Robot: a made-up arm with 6 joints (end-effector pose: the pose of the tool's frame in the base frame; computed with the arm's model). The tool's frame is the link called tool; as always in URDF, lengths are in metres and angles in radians. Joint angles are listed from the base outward.
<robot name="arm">
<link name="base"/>
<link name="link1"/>
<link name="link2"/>
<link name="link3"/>
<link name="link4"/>
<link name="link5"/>
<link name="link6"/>
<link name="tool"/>
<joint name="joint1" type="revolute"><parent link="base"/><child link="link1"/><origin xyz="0 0 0.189" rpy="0 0 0"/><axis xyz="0 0 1"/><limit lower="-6.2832" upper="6.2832" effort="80" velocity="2.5"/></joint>
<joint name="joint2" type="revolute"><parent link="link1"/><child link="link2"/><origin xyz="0 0.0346 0" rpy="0 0 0"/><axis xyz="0 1 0"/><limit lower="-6.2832" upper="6.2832" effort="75" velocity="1.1"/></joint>
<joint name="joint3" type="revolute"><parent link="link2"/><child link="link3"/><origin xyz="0 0 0.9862" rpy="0 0 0"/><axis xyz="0 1 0"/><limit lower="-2.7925" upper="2.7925" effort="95" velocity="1.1"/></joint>
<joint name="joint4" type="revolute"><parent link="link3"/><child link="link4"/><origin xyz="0 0 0.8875" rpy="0 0 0"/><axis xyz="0 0 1"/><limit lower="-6.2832" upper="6.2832" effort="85" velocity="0.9"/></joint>
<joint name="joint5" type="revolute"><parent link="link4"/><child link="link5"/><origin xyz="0 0 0" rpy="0 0 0"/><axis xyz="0 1 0"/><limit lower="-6.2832" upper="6.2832" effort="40" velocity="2.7"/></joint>
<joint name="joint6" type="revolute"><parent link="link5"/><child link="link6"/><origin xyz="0 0 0.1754" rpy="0 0 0"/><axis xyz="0 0 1"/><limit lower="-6.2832" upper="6.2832" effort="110" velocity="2.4"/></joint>
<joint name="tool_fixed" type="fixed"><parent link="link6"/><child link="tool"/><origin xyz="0 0 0" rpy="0 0 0"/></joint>
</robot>
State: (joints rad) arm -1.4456 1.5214 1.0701 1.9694 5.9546 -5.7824
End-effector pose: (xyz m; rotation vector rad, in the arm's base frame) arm 0.1720 -1.5073 -0.6719 2.3935 -1.0960 -0.0682
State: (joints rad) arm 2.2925 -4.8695 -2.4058 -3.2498 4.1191 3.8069
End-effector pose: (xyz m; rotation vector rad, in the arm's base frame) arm -0.2733 0.2820 0.8961 -1.0919 1.2551 2.4839
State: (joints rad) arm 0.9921 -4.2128 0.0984 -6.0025 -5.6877 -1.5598
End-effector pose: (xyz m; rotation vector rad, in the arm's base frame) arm 0.8594 1.4285 -0.9430 -2.5130 1.0516 0.1193
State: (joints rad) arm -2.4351 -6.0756 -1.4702 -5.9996 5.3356 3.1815
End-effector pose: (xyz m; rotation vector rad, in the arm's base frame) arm 0.5910 0.5113 1.3240 -0.6910 2.1703 0.7518
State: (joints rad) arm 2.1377 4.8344 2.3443 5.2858 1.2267 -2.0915
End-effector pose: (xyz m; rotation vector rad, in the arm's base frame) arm 0.1866 -0.0993 0.8309 -1.7312 -0.8178 -1.1472
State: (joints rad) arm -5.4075 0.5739 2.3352 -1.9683 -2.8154 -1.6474
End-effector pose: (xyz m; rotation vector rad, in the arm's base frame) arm 0.3694 0.5779 0.3102 -0.2019 -0.4500 1.1388
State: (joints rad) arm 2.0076 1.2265 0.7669 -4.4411 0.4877 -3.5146
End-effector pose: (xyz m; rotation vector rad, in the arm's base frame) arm -0.9019 1.6627 0.1144 -1.7063 -0.7823 0.6881
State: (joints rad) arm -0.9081 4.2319 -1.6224 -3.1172 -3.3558 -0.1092
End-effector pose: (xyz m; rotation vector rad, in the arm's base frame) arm -0.2682 0.3984 -0.8650 -0.3582 0.1395 2.0805
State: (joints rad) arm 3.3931 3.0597 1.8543 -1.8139 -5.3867 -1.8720
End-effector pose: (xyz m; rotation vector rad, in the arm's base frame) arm 0.8499 0.3199 -0.6266 -1.2482 1.0699 0.3861
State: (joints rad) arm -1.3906 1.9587 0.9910 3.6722 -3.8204 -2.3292
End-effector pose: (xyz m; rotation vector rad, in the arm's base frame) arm 0.1852 -1.1346 -0.9031 0.5463 0.0140 -1.0500
